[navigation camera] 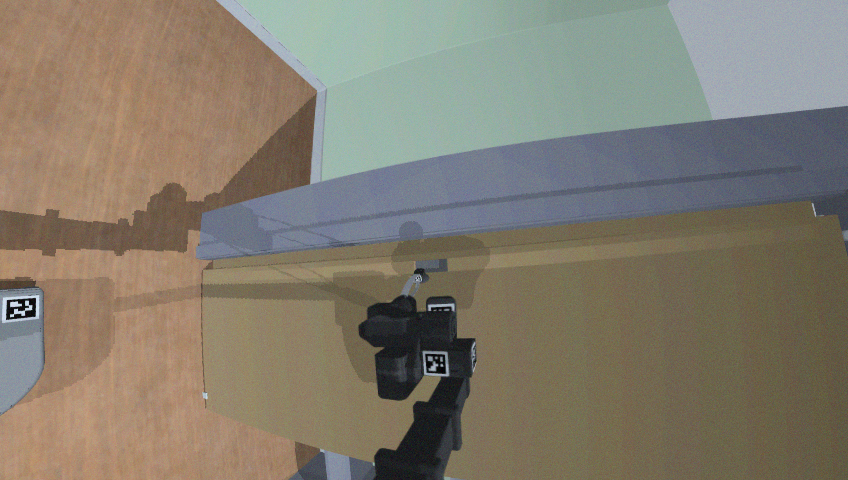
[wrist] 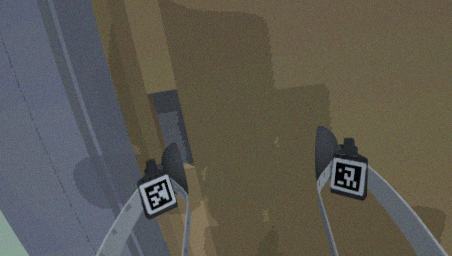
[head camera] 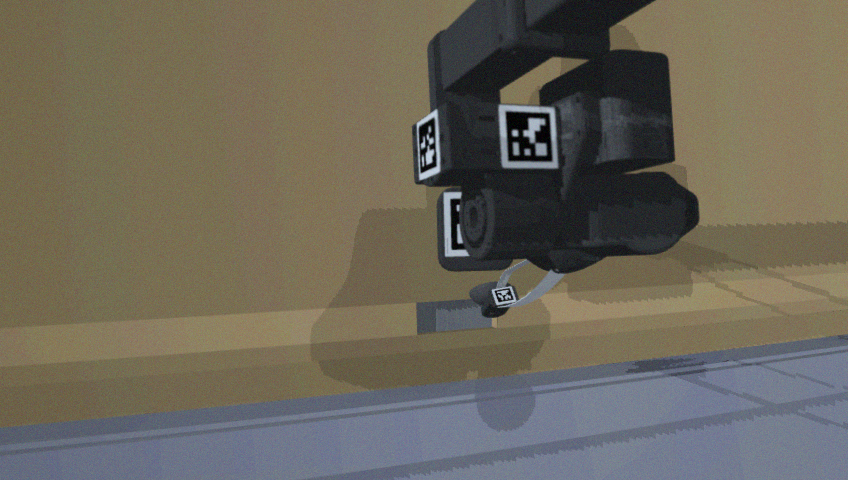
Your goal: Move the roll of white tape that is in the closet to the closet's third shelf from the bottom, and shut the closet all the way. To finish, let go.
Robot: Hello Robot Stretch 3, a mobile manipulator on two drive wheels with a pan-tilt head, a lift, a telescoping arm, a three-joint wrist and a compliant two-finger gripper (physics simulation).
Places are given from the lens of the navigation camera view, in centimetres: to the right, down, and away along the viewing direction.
gripper (navigation camera: 423, 299): 0, 14, 60
grey closet frame (navigation camera: 787, 157): 85, -19, 42
